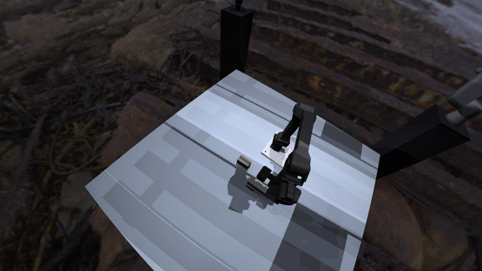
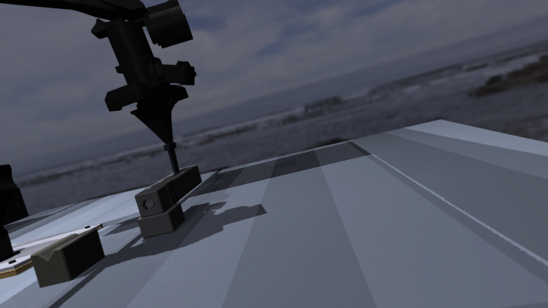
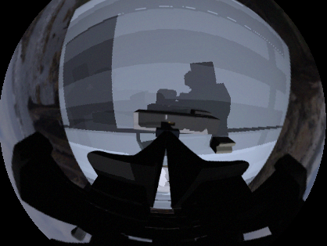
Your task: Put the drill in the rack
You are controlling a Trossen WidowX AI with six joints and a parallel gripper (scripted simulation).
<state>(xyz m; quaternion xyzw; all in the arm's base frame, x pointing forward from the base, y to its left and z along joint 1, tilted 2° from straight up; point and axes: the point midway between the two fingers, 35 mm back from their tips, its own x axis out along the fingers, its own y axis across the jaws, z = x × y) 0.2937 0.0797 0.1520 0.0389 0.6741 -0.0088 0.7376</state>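
Now: the dark key 30 mm below my gripper tip. Round my gripper tip: grey fixture block (80 mm below, 30 mm to the right, 10 mm behind); drill (80 mm below, 50 mm to the right, 10 mm behind); rack (190 mm to the right, 110 mm below, 90 mm behind).
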